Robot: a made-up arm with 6 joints. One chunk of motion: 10 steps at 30 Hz.
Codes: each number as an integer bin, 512 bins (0 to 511) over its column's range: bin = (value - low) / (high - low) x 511, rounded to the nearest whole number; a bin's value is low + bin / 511 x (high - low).
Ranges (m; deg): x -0.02..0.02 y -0.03..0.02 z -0.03..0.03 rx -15..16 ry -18..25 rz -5..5
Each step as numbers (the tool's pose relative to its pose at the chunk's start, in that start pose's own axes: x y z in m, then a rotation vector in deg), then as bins.
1 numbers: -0.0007 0.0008 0.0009 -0.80 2.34 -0.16
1 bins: 247 315 263 234 242 247
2 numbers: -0.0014 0.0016 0.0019 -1.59 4.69 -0.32
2 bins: 238 323 272 221 270 239
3 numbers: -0.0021 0.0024 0.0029 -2.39 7.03 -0.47
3 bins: 229 331 280 208 297 231
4 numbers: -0.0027 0.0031 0.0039 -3.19 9.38 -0.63
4 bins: 221 338 289 195 325 223
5 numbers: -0.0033 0.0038 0.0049 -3.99 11.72 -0.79
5 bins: 213 345 297 181 353 215
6 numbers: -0.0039 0.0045 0.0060 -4.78 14.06 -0.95
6 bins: 206 353 307 168 381 207
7 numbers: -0.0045 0.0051 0.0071 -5.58 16.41 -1.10
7 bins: 198 359 316 155 409 199
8 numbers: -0.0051 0.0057 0.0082 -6.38 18.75 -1.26
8 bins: 190 365 325 142 437 191
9 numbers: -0.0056 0.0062 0.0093 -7.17 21.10 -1.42
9 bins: 184 370 335 129 465 183
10 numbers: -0.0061 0.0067 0.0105 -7.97 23.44 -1.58
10 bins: 178 375 345 116 492 175
